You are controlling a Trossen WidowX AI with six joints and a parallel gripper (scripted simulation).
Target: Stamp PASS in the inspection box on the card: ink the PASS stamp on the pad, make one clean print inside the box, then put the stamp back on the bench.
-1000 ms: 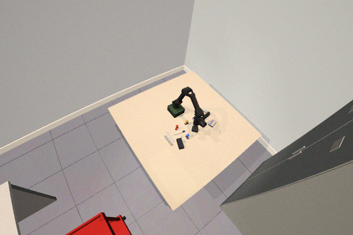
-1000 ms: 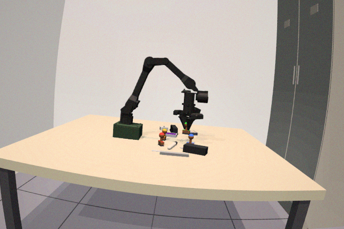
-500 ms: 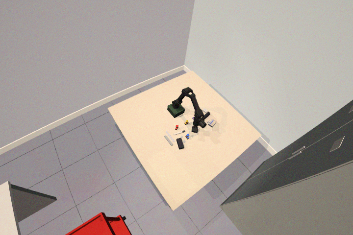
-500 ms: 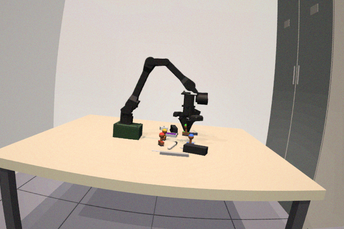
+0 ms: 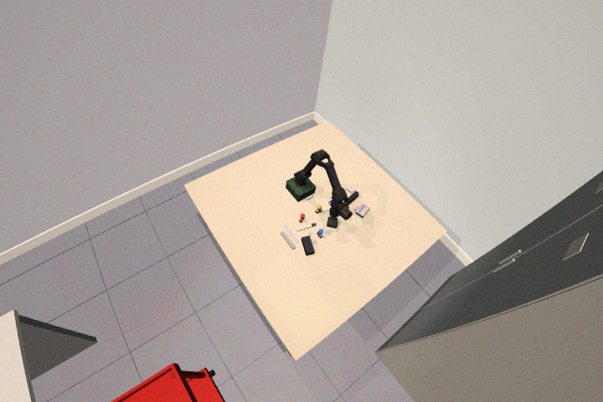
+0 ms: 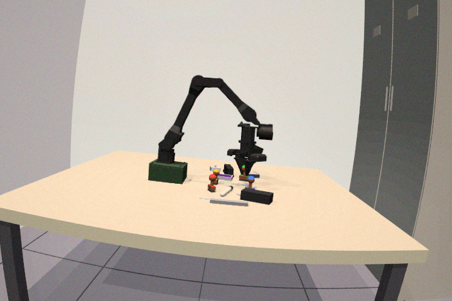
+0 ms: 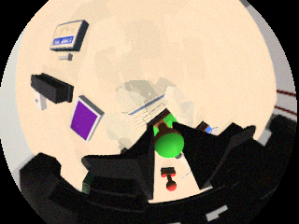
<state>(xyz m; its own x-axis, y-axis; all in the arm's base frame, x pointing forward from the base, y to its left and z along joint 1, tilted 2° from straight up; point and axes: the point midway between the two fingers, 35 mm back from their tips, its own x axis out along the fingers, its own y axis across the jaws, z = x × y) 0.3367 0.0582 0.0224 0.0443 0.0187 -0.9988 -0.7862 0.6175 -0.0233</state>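
Right now my gripper tip is 10 mm past the pale card and 50 mm above it. The rest, counted from my gripper tip: green-knobbed stamp: right at my gripper tip; yellow-knobbed stamp: 120 mm behind, 20 mm to the right, 30 mm below; blue-knobbed stamp: 40 mm ahead, 100 mm to the right, 30 mm below.
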